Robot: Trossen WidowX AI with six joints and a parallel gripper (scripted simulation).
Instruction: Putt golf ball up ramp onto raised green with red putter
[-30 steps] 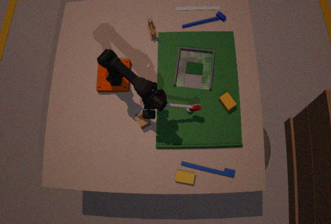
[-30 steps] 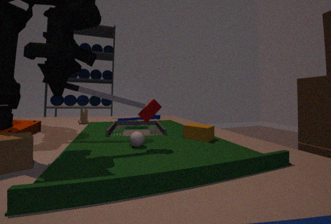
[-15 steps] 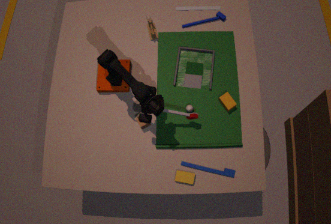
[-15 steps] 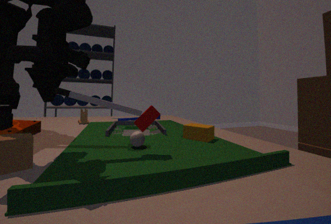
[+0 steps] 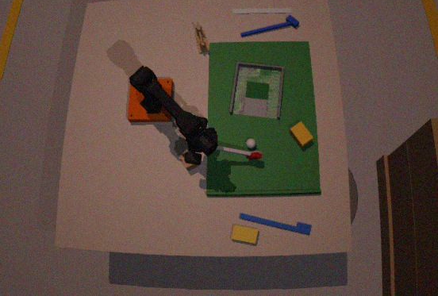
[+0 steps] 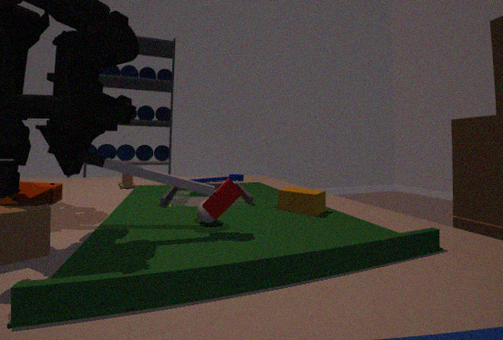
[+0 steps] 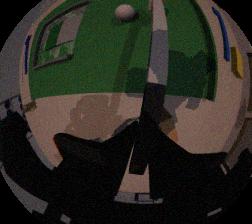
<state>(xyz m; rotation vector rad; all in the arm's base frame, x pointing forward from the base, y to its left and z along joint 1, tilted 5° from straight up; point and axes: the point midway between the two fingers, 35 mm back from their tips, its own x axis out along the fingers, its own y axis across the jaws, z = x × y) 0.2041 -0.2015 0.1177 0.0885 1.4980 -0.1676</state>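
The tan block lies 5 cm behind my gripper tip, 4 cm to the right of it and 7 cm below it. Round my gripper tip: green mat: 27 cm ahead, 17 cm to the left, 10 cm below; then white golf ball: 21 cm ahead, 3 cm to the left, 7 cm below; then red putter: 12 cm ahead, 1 cm to the right.
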